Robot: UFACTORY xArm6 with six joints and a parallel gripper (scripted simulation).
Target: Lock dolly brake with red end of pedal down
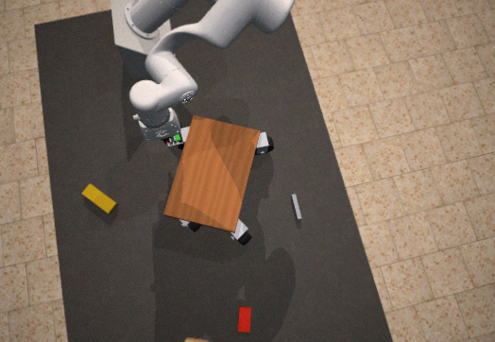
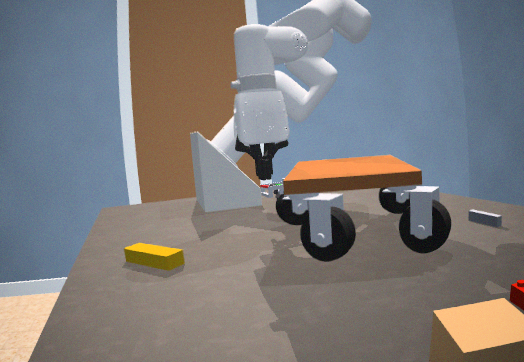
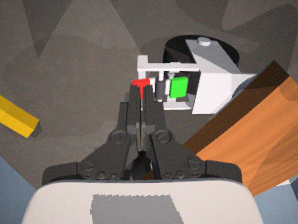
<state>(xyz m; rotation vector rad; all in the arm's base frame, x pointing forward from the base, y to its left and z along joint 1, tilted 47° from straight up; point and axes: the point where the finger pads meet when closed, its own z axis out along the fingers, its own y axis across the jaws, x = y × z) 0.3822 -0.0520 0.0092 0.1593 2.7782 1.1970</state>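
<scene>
Now: hand 4 cm above the pedal and 1 cm to the right of it. The rest, counted from my hand: grey bar: 31 cm to the left, 30 cm ahead, 11 cm below; then red block: 55 cm ahead, 11 cm below, 6 cm to the left; then yellow block: 25 cm to the right, 11 cm below, 9 cm ahead.
</scene>
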